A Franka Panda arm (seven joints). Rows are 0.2 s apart.
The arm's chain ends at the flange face. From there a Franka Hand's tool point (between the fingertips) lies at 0.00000 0.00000 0.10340 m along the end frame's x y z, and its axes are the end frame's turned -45 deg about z.
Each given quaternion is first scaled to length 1.
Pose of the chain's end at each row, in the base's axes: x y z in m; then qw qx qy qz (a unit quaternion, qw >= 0):
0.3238 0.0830 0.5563 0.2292 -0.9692 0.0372 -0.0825
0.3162 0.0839 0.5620 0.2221 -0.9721 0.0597 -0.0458
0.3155 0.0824 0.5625 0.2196 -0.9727 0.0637 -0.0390
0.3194 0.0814 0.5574 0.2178 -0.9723 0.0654 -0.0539
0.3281 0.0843 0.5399 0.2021 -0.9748 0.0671 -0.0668
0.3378 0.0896 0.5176 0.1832 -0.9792 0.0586 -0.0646
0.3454 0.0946 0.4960 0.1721 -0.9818 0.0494 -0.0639
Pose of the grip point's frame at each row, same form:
0.3421 0.1283 0.4652 0.1802 -0.9096 -0.3365 -0.1639
0.3281 0.1280 0.4692 0.1877 -0.9210 -0.3169 -0.1273
0.3262 0.1261 0.4694 0.1880 -0.9231 -0.3134 -0.1201
0.3332 0.1245 0.4644 0.1806 -0.9233 -0.3117 -0.1331
0.3444 0.1241 0.4459 0.1611 -0.9263 -0.3110 -0.1391
0.3531 0.1259 0.4220 0.1445 -0.9271 -0.3206 -0.1298
0.3601 0.1289 0.3996 0.1345 -0.9259 -0.3301 -0.1249

